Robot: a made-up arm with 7 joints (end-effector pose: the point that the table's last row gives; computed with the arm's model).
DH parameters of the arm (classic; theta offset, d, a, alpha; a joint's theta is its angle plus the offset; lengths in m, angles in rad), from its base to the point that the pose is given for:
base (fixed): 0 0.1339 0 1.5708
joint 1: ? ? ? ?
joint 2: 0 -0.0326 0.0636 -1.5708
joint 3: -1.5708 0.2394 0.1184 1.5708
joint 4: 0 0.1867 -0.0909 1.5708
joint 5: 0 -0.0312 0.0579 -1.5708
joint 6: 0.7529 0 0.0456 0
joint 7: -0.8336 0 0.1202 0
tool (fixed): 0.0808 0.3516 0 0
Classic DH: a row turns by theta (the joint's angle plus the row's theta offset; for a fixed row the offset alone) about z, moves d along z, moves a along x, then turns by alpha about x.
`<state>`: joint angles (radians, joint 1 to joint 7).
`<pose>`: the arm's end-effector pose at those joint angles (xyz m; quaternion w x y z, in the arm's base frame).
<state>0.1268 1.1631 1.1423 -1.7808 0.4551 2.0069 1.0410</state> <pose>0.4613 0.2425 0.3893 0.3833 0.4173 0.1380 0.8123</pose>
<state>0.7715 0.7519 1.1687 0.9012 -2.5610 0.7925 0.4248</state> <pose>-0.0665 0.2643 -0.0772 0.1528 0.0741 -0.8824 -0.4387</pose>
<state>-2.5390 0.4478 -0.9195 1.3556 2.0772 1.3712 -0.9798</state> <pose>-0.0597 -0.2346 0.5752 0.8575 0.3645 -0.3573 -0.0652</pose>
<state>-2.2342 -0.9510 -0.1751 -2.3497 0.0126 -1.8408 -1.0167</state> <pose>-0.2528 0.5385 0.2560 0.1694 0.2464 0.7404 0.6020</pose>
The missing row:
joint 1: -1.5708 0.0757 0.2725 -1.5708
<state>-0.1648 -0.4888 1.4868 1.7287 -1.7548 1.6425 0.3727</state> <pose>0.0235 0.3564 -0.3306 0.5560 -0.6569 -0.4658 -0.2060</pose>
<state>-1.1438 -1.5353 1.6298 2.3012 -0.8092 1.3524 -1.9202</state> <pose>-0.5139 -0.0947 -0.4346 0.1053 -0.0522 -0.9654 -0.2326</pose>
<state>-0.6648 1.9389 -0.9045 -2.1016 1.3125 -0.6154 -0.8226</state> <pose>-0.0284 -0.6472 0.3860 0.4635 0.4866 -0.2556 0.6951</pose>
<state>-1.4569 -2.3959 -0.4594 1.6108 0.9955 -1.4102 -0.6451</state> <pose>-0.4781 0.2884 0.0832 0.6471 -0.4395 0.4366 0.4444</pose>
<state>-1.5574 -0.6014 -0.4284 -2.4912 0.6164 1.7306 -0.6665</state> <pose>0.0643 0.4542 0.0293 0.6562 -0.6903 0.2439 -0.1829</pose>
